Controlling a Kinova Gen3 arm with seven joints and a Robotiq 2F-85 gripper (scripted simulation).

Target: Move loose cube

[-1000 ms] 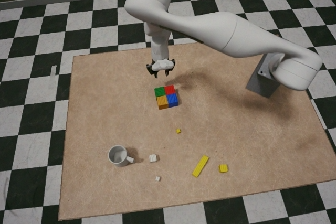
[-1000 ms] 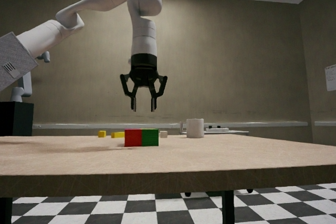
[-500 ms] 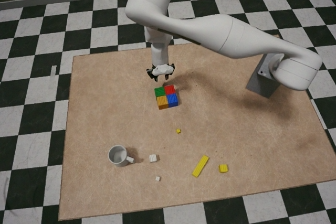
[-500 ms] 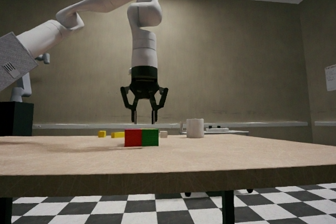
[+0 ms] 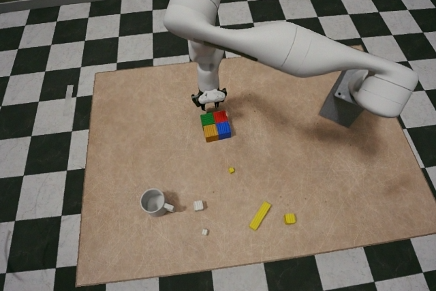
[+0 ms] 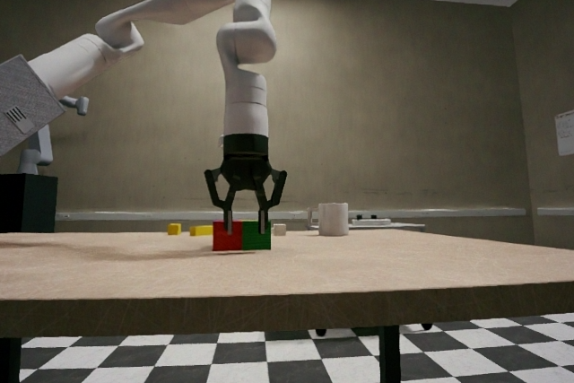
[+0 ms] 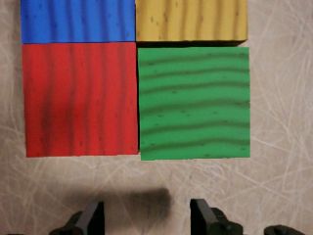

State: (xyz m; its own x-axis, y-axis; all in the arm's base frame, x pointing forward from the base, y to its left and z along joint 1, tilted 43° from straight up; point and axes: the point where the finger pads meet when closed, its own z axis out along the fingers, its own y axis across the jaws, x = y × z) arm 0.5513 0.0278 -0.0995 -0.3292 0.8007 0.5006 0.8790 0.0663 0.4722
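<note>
Now: hand 60 mm to the right of the green cube and 20 mm above it. Also, from my hand: red cube (50 mm behind, 50 mm to the left, 20 mm below); then blue cube (60 mm behind, 90 mm to the left, 20 mm below); then orange cube (20 mm behind, 110 mm to the left, 20 mm below).
</note>
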